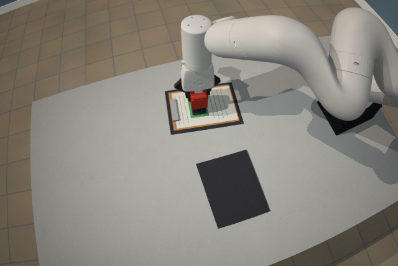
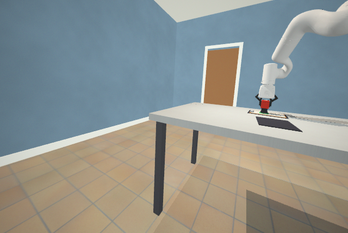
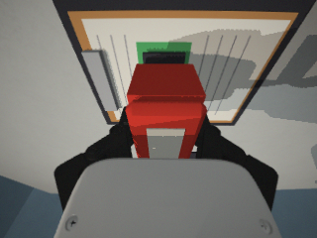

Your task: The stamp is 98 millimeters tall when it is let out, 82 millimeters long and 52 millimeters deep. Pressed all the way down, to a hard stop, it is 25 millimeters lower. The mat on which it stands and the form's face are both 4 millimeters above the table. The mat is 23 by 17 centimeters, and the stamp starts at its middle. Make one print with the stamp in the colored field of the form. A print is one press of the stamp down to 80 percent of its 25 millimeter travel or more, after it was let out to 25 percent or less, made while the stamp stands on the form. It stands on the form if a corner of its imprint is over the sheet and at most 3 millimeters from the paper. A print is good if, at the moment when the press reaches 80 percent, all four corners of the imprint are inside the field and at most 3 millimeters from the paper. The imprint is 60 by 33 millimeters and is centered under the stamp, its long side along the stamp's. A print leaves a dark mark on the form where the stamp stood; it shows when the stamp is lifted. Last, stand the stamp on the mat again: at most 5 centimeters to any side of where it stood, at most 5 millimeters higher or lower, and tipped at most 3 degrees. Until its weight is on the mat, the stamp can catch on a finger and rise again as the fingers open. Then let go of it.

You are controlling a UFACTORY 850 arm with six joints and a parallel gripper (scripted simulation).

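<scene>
The form is 10 mm to the left of my hand and 70 mm below it. From my hand the other things lie so: dark stamp base (50 mm below); then mat (10 mm ahead, 330 mm to the left, 70 mm below); then red stamp (20 mm below).
</scene>
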